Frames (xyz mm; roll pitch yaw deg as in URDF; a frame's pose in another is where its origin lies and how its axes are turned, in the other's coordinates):
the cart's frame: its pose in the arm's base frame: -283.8 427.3 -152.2 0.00 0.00 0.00
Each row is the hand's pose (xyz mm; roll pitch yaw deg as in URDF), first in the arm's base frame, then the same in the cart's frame.
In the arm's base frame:
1: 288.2 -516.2 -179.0 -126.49 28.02 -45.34
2: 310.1 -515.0 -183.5 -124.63 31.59 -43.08
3: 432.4 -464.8 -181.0 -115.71 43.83 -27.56
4: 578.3 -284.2 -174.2 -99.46 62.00 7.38
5: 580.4 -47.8 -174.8 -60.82 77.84 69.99
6: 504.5 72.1 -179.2 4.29 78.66 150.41
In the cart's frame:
1: 572.0 -943.5 -26.8 -126.49 28.02 -45.34
2: 593.9 -942.3 -31.3 -124.63 31.59 -43.08
3: 716.2 -892.1 -28.8 -115.71 43.83 -27.56
4: 862.1 -711.5 -22.0 -99.46 62.00 7.38
5: 864.2 -475.1 -22.6 -60.82 77.84 69.99
6: 788.3 -355.2 -27.0 4.29 78.66 150.41

